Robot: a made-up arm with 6 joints.
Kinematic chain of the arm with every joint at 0, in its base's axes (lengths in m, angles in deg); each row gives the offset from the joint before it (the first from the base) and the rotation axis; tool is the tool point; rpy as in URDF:
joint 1: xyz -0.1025 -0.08 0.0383 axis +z
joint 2: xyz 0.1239 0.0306 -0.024 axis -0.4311 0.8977 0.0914
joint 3: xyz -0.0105 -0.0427 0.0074 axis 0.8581 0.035 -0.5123
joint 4: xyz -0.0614 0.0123 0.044 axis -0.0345 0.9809 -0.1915
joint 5: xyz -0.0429 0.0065 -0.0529 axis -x
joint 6: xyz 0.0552 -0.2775 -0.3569 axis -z
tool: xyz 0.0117 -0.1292 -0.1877 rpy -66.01 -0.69 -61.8
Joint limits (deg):
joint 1: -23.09..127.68
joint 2: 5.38..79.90
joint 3: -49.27..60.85
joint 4: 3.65..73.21
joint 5: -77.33..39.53
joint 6: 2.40..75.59
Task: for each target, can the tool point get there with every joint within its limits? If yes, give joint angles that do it. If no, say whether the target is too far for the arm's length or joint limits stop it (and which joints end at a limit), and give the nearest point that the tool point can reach.
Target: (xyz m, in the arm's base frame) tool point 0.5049 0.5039 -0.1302
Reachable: no: joint limits stop it (at a limit: joint 3, joint 4, joint 5, joint 6) | nearest point 0.4210 0.4233 -0.1038 | short by 0.119 m
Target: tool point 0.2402 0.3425 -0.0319
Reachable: no: joint limits stop it (at a limit: joint 1, joint 2, joint 4, joint 6) | nearest point 0.3495 0.4152 -0.0375 | short by 0.131 m
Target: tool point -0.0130 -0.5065 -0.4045
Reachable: yes | joints 66.92 13.00 36.33 15.31 20.57 34.26
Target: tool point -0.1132 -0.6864 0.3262
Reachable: yes | joints 22.34 22.57 -12.64 58.07 25.07 43.97
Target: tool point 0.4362 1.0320 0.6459
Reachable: no: too far | nearest point 0.2215 0.5888 0.4193 | short by 0.542 m
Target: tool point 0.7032 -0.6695 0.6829
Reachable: no: too far | nearest point 0.4659 -0.4897 0.4974 | short by 0.351 m
